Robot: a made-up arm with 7 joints. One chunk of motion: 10 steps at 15 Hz.
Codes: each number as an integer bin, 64 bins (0 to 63) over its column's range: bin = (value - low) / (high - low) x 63, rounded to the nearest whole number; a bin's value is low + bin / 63 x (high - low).
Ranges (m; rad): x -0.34..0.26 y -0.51..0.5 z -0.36..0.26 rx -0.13..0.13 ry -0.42..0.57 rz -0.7..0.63
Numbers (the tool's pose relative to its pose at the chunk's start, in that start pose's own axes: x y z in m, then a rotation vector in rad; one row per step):
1: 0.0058 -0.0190 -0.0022 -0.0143 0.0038 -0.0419
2: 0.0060 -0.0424 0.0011 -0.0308 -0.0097 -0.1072
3: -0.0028 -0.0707 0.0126 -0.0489 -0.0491 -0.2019
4: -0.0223 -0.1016 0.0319 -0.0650 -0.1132 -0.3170
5: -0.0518 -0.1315 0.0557 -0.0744 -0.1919 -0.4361
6: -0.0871 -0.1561 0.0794 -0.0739 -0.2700 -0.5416
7: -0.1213 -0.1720 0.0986 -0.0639 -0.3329 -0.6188
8: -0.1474 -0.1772 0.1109 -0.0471 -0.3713 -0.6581
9: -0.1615 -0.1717 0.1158 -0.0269 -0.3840 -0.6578
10: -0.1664 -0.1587 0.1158 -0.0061 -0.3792 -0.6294
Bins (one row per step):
1: 36 31 36 28 27 31
2: 36 29 37 24 26 28
3: 35 27 38 20 24 24
4: 33 25 40 16 20 18
5: 30 24 42 13 15 13
6: 27 22 45 14 10 8
7: 23 21 47 16 6 4
8: 20 21 48 20 3 2
9: 19 21 48 25 2 2
10: 18 22 48 30 3 3

